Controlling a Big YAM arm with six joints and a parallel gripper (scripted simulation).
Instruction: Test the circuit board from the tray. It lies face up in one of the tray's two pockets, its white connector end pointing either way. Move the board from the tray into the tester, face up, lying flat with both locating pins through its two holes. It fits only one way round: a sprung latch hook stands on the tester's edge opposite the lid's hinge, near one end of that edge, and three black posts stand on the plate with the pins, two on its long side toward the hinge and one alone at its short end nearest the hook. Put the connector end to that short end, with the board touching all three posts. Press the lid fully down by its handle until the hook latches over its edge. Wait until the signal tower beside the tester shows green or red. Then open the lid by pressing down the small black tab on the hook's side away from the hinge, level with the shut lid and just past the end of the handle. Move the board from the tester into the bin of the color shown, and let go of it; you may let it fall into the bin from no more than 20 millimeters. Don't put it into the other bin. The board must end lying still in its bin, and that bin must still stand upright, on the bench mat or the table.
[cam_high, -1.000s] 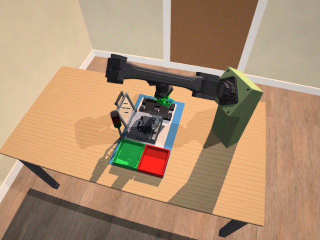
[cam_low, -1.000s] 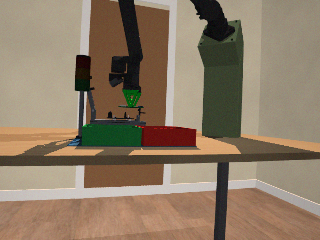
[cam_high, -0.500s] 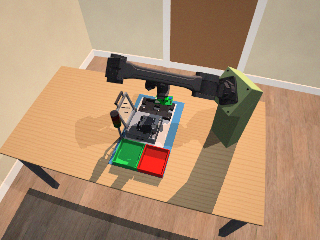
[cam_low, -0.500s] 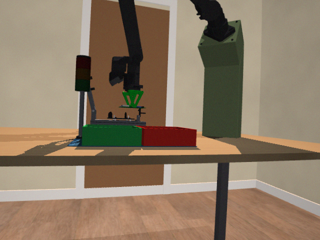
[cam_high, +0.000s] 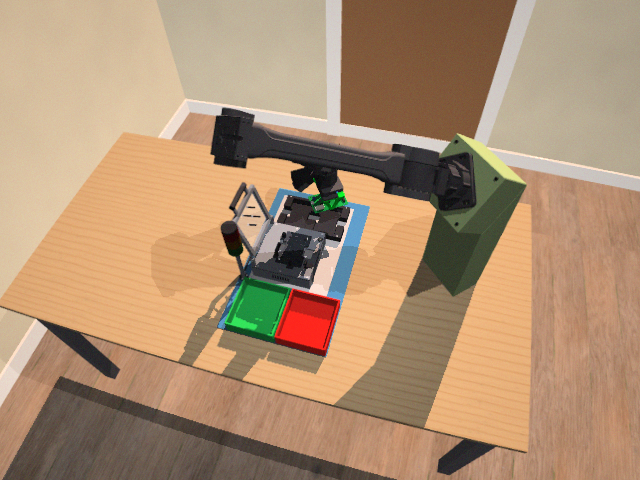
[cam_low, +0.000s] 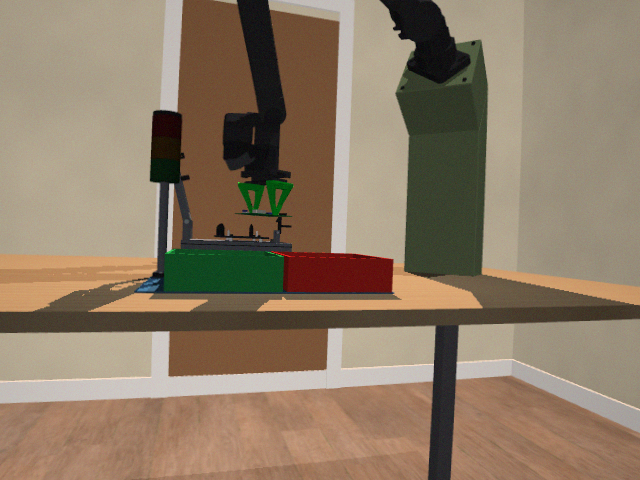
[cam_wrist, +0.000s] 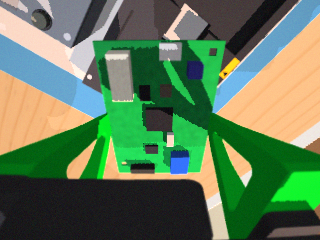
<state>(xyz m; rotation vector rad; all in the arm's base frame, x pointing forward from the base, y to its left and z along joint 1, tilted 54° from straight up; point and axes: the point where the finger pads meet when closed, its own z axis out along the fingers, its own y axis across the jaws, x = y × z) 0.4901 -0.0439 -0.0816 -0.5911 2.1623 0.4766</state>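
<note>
The green circuit board lies right at my hand. Round my hand: latch hook (4 cm behind, 23 cm to the left, 4 cm below); then tester plate (3 cm ahead, 19 cm to the left, 5 cm below); then tester lid (15 cm ahead, 20 cm to the left, 6 cm above).
</note>
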